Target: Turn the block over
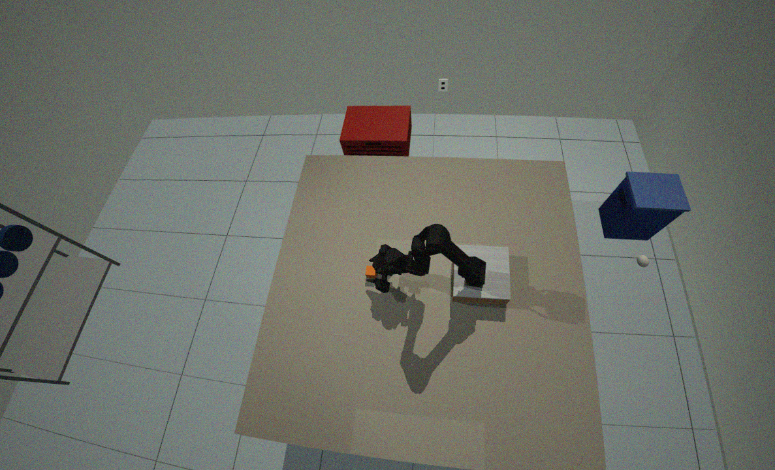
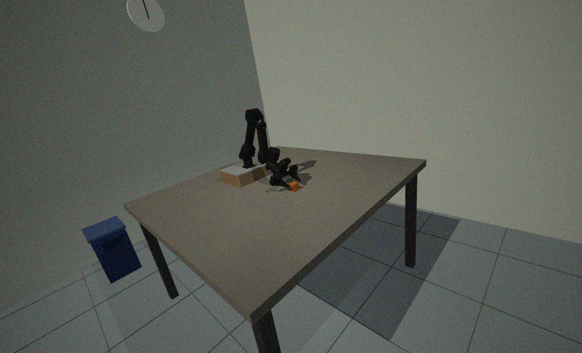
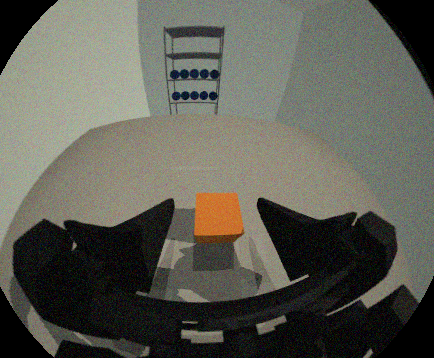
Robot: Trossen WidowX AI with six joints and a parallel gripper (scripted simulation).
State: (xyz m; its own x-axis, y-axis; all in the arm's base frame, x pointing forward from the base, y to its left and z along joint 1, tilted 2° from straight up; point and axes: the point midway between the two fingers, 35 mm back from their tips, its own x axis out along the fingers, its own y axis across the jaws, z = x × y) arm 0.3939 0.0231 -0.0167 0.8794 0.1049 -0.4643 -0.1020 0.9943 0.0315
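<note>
My gripper tip is now 3 cm above the small orange block and 1 cm past it.
</note>
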